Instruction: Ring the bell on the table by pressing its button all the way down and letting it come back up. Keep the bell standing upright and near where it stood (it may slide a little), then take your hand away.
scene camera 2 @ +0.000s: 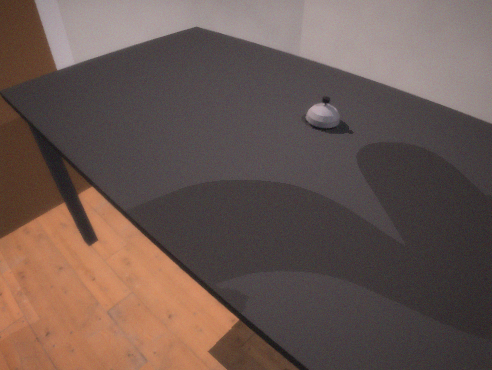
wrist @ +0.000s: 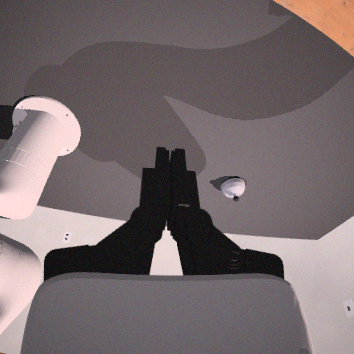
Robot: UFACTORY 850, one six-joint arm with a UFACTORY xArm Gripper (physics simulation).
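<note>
A white domed bell (scene camera 2: 323, 116) (wrist: 233, 187) stands upright on the dark table (scene camera 2: 150, 100) (wrist: 280, 160). Its small black button (scene camera 2: 326, 99) (wrist: 236, 198) stands up from the top of the dome. My gripper (wrist: 167, 164) is shut and empty, its fingertips together, in the wrist view. The bell is to the right of the fingertips and a little lower in that view, apart from them. The gripper does not show in the scene view.
The arm's white base and link (wrist: 32, 150) show at the left of the wrist view. Large arm shadows lie on the table. Pale walls (scene camera 2: 410, 60) (wrist: 320, 270) stand behind the table, and a wooden floor (scene camera 2: 100, 300) (wrist: 330, 20) lies beyond its edge.
</note>
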